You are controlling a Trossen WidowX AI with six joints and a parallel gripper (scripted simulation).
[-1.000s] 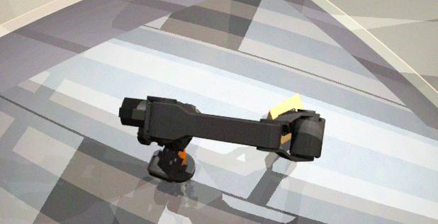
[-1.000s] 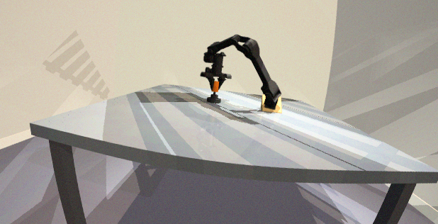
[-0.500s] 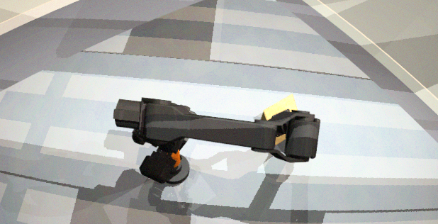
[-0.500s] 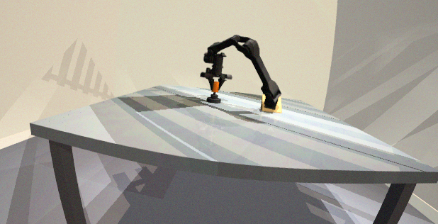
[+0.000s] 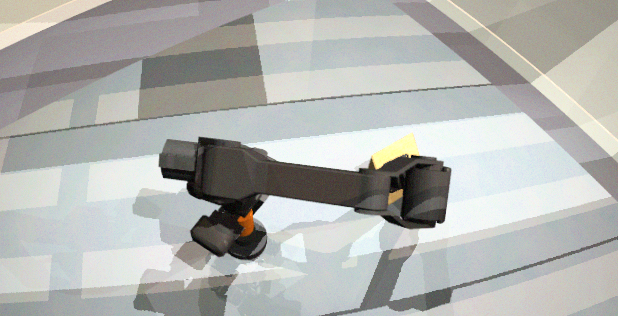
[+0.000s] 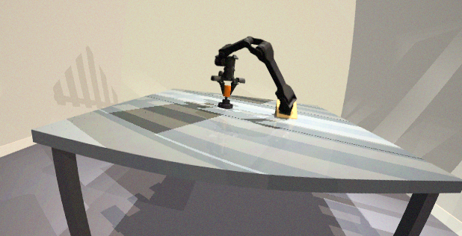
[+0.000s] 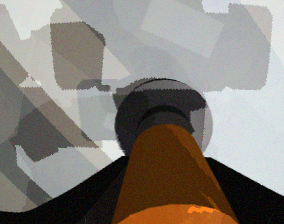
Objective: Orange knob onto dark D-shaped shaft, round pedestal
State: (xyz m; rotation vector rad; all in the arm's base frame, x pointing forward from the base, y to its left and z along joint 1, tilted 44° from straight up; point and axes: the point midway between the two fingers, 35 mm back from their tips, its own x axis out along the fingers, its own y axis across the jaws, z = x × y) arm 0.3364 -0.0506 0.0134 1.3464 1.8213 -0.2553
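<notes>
Right now the orange knob is 2 cm above my gripper tip. Round my gripper tip: pedestal: 4 cm below.
</notes>
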